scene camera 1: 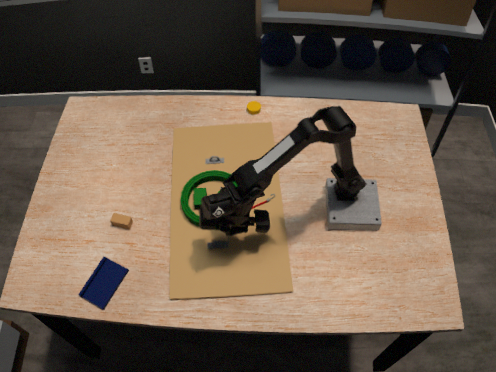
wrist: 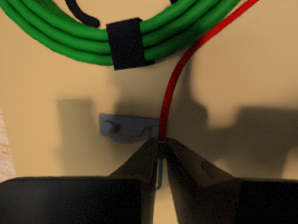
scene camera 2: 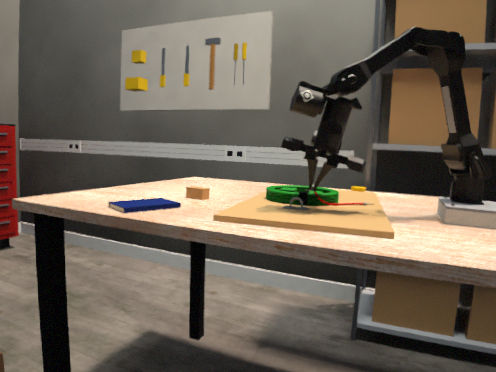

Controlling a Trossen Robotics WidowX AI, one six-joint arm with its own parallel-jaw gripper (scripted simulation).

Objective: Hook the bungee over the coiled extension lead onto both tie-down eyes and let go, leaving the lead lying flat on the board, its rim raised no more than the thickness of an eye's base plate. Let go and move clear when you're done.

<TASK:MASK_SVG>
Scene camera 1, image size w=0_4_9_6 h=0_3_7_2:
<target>my gripper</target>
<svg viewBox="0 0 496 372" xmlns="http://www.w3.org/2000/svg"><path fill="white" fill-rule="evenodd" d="M199 227L201 229L215 229L216 221L219 221L219 229L226 236L229 233L230 236L247 233L248 226L254 226L255 223L255 231L257 233L267 233L270 229L270 218L267 210L254 209L255 217L251 217L250 212L238 214L233 211L232 214L207 220L202 208L200 207Z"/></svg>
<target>green coiled extension lead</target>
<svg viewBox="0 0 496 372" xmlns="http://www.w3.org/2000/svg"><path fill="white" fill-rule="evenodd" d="M230 173L219 170L205 171L195 175L185 184L180 197L181 207L184 215L191 223L199 227L199 215L194 213L189 206L189 197L193 189L194 208L200 209L201 198L207 196L206 188L196 187L207 181L224 182L231 175Z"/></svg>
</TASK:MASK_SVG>
